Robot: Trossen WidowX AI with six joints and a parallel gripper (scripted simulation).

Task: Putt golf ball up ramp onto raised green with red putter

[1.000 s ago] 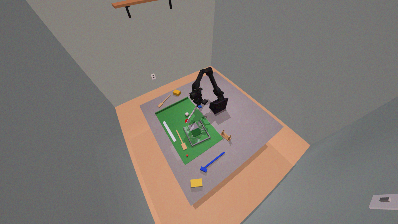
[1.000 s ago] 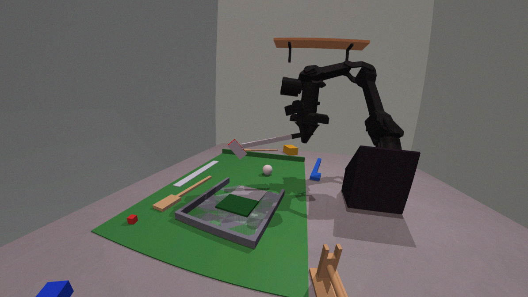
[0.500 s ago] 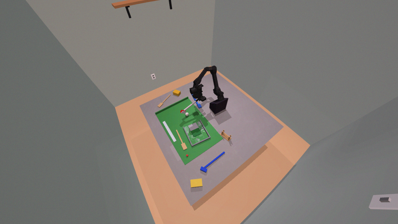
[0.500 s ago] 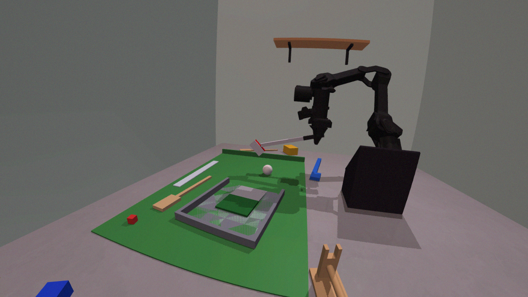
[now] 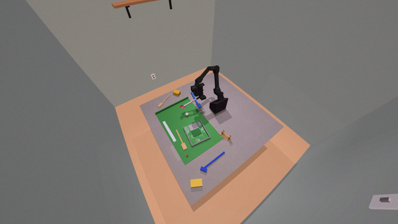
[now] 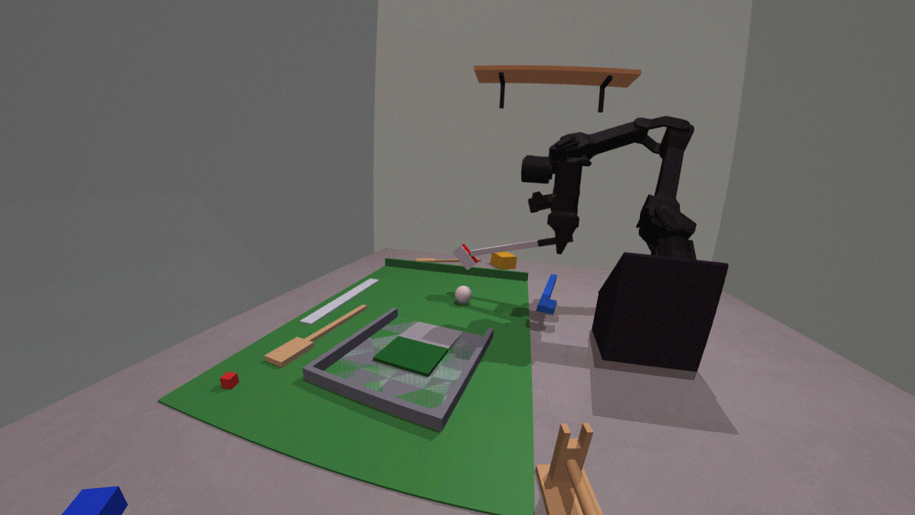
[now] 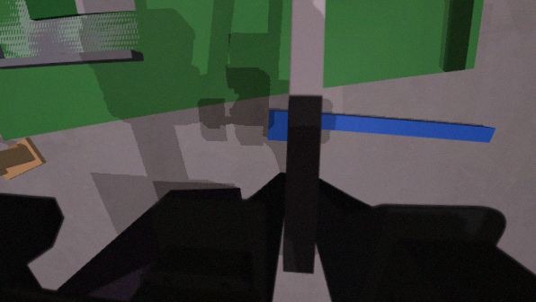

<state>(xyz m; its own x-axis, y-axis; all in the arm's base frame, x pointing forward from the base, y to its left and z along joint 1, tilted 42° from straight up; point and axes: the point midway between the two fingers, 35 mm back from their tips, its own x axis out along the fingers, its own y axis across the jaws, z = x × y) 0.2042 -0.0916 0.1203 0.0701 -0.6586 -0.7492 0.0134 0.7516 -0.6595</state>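
Right now my gripper tip is 120 mm short of the red putter and 10 mm above it. From my gripper tip the other things lie so: white golf ball (210 mm ahead, 60 mm to the left, 120 mm below); wooden stand (50 mm behind, 510 mm to the left, 110 mm below); green mat (270 mm ahead, 180 mm to the left, 140 mm below).
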